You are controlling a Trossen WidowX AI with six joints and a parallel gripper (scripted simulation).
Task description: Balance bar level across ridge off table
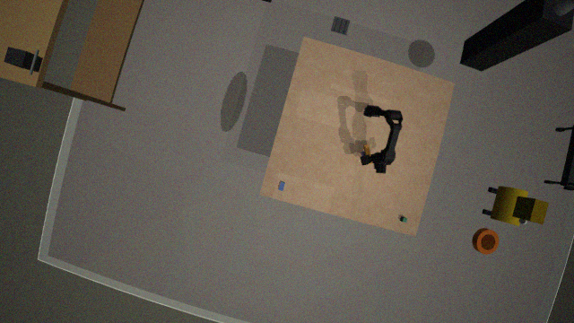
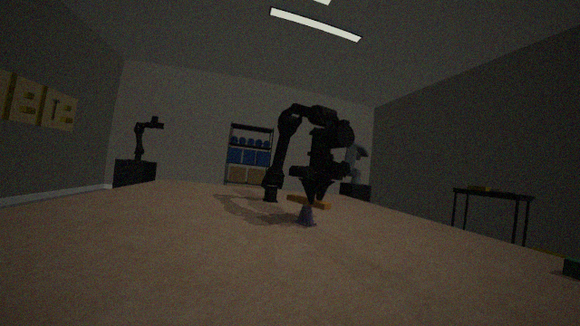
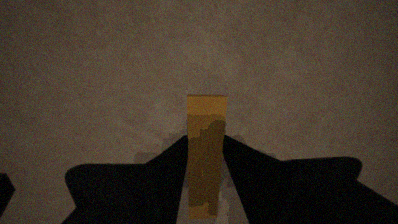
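Now: the bar 20 mm behind my gripper tip and 10 mm to the right of it. The rest, counted from my gripper tip: small blue block (570 mm to the right, 380 mm ahead, 60 mm below); then ridge (20 mm behind, 10 mm to the right, 10 mm below); then small green block (430 mm to the left, 380 mm ahead, 50 mm below).
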